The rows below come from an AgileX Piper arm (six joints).
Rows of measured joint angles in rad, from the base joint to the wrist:
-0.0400, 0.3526, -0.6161, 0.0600, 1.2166, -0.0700
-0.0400, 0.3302, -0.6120, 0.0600, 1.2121, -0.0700
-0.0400, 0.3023, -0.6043, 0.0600, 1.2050, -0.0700
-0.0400, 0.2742, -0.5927, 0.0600, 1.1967, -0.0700
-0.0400, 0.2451, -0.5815, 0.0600, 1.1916, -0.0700
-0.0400, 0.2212, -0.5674, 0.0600, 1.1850, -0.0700
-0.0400, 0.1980, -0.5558, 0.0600, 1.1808, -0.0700
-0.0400, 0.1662, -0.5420, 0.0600, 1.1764, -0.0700
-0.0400, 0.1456, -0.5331, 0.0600, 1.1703, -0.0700
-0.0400, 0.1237, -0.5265, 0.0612, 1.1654, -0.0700
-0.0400, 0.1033, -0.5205, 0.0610, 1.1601, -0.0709
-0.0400, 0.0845, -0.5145, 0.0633, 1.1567, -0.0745
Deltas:
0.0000, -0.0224, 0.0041, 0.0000, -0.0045, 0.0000
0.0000, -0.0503, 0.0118, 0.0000, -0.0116, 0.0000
0.0000, -0.0784, 0.0234, 0.0000, -0.0199, 0.0000
0.0000, -0.1075, 0.0346, 0.0000, -0.0250, 0.0000
0.0000, -0.1314, 0.0487, 0.0000, -0.0316, 0.0000
0.0000, -0.1546, 0.0603, 0.0000, -0.0358, 0.0000
0.0000, -0.1864, 0.0741, 0.0000, -0.0402, 0.0000
0.0000, -0.2070, 0.0830, 0.0000, -0.0463, 0.0000
0.0000, -0.2289, 0.0896, 0.0012, -0.0512, 0.0000
0.0000, -0.2493, 0.0956, 0.0010, -0.0565, -0.0009
0.0000, -0.2681, 0.1016, 0.0033, -0.0599, -0.0045

